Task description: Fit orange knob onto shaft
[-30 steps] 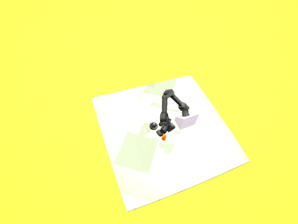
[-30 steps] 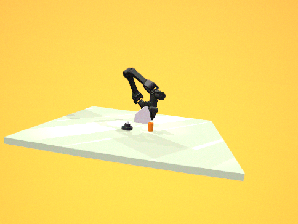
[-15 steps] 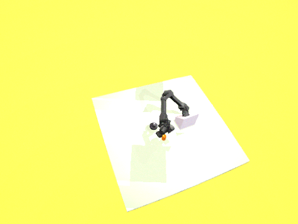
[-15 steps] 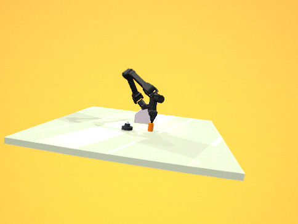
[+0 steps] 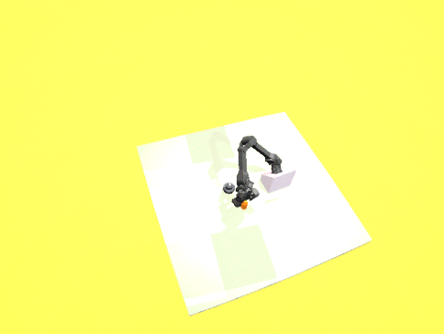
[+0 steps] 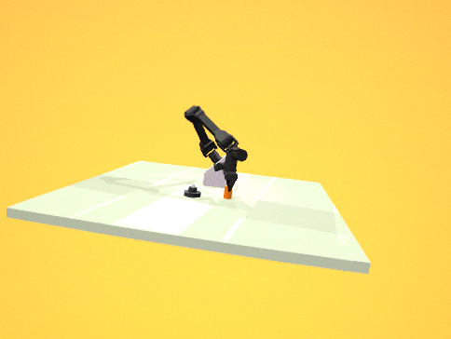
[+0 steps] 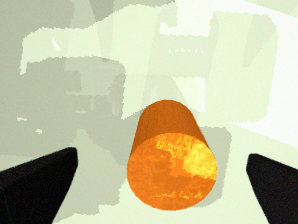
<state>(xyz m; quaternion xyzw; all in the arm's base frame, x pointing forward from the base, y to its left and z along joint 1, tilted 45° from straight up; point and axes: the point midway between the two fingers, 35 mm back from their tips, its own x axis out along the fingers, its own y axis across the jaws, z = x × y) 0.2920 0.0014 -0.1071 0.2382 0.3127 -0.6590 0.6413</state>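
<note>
The orange knob is right at my gripper tip. Round my gripper tip: dark round pedestal: 17 cm to the right, 2 cm ahead, 1 cm below.
</note>
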